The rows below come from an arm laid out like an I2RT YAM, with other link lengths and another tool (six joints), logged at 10 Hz.
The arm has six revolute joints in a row. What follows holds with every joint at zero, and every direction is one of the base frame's. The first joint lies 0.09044 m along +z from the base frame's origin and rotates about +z. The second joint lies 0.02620 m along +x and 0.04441 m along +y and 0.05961 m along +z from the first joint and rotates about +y. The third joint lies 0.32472 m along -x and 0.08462 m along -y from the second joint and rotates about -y. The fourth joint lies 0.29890 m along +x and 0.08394 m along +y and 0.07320 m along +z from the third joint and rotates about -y. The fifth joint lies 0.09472 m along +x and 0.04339 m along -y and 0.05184 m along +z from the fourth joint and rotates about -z. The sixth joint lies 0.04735 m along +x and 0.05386 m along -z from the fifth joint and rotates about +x. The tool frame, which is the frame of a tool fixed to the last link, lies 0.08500 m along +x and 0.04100 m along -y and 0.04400 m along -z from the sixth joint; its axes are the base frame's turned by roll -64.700, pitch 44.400 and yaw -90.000 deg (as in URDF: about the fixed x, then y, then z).
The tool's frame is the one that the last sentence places.
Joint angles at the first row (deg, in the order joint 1, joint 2, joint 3, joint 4, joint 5, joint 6):
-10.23, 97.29, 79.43, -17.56, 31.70, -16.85
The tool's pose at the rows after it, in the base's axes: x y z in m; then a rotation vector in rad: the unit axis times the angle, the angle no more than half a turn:
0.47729 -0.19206 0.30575 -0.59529 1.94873 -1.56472
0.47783 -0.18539 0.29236 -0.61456 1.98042 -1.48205
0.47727 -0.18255 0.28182 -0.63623 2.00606 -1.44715
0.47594 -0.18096 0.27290 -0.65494 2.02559 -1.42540
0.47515 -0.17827 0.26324 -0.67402 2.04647 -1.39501
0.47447 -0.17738 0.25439 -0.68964 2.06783 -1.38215
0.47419 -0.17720 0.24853 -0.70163 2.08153 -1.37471
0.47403 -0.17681 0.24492 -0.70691 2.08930 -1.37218
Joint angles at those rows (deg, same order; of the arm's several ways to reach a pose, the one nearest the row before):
-10.28, 97.64, 80.16, -21.18, 26.37, -14.33
-10.28, 97.82, 79.66, -22.61, 22.93, -12.98
-10.26, 98.30, 79.28, -23.50, 21.64, -12.59
-10.28, 98.64, 78.71, -23.94, 20.87, -12.47
-10.25, 99.06, 78.23, -24.50, 19.77, -12.21
-10.23, 99.73, 77.96, -24.95, 19.50, -12.04
-10.25, 100.24, 77.83, -25.23, 19.35, -12.03
-10.21, 100.54, 77.70, -25.29, 19.38, -11.95

